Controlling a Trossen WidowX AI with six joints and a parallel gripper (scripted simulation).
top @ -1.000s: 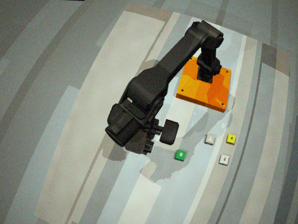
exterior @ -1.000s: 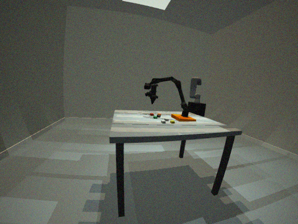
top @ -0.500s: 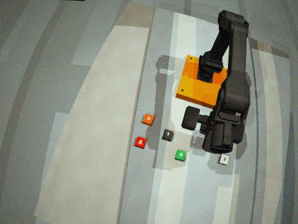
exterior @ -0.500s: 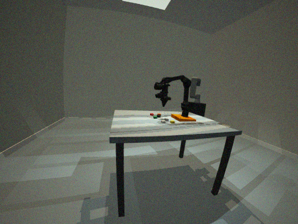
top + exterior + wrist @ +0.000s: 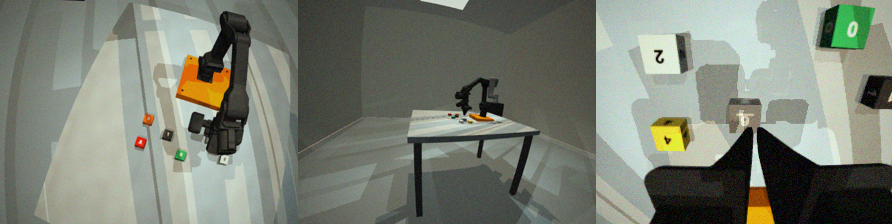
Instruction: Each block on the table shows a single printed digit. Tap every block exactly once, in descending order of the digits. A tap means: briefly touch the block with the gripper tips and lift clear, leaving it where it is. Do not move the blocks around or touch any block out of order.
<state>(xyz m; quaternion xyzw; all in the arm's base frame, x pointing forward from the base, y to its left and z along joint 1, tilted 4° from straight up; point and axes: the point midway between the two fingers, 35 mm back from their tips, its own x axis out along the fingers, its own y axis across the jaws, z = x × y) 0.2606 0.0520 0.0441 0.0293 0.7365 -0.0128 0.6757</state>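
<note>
The orange block lies 23 cm to the right of my gripper tip, 4 cm below it and 2 cm behind it. Round my gripper tip: dark block: 15 cm to the right, 4 cm below, 1 cm ahead; then white block marked 2: 8 cm to the left, 6 cm ahead, 4 cm below; then green block: 9 cm to the right, 8 cm ahead, 4 cm below.
</note>
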